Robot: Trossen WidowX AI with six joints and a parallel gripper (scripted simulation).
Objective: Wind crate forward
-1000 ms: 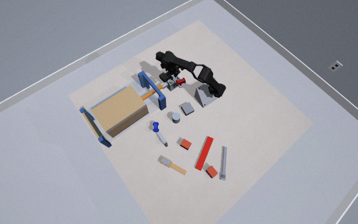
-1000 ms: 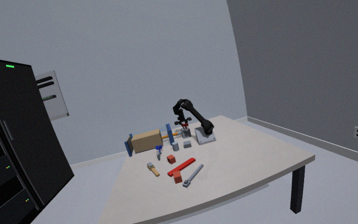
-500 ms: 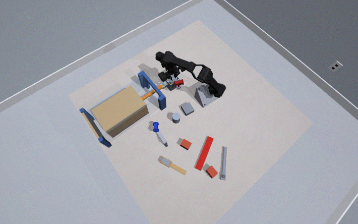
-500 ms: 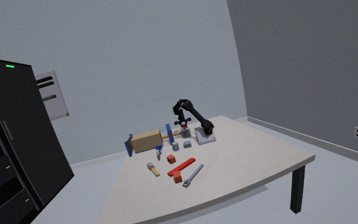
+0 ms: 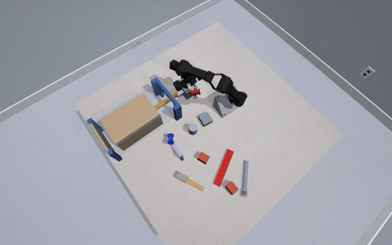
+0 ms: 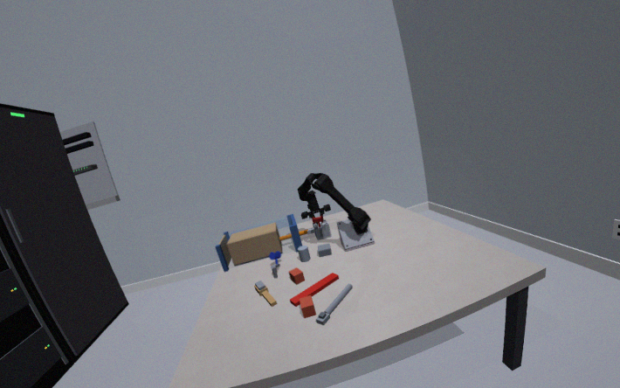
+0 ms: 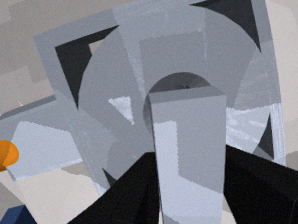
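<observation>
The red-knobbed handle lies 1 cm ahead of my gripper tip, 4 cm to the left of it and 2 cm above it. From my gripper tip the other things lie so: red knob: 1 cm ahead, 8 cm to the left, 4 cm above; blue frame: 16 cm ahead, 1 cm to the right, 1 cm above; grey winch: 2 cm behind, 3 cm to the right, 6 cm below.
</observation>
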